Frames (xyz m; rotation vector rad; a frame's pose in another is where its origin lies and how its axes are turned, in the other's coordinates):
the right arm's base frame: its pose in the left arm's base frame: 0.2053 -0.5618 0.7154 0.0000 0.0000 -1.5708
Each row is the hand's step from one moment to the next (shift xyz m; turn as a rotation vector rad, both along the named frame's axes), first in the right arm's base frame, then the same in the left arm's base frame.
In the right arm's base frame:
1: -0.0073 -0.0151 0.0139 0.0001 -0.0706 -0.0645
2: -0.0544 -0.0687 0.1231 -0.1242 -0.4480 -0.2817
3: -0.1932 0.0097 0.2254 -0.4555 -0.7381 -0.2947
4: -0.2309 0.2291 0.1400 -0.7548 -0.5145 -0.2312
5: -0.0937 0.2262 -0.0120 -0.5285 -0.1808 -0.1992
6: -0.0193 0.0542 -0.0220 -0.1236 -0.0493 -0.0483
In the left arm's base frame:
1: -0.0151 0.0073 0.0139 -0.0706 -0.0001 -0.0645
2: -0.0687 0.0544 0.1231 -0.4480 0.1242 -0.2817
3: 0.0097 0.1932 0.2254 -0.7381 0.4555 -0.2947
4: 0.2291 0.2309 0.1400 -0.5145 0.7548 -0.2312
5: 0.2262 0.0937 -0.0120 -0.1808 0.5285 -0.1992
6: 0.0542 0.0193 -0.0220 -0.0493 0.1236 -0.0483

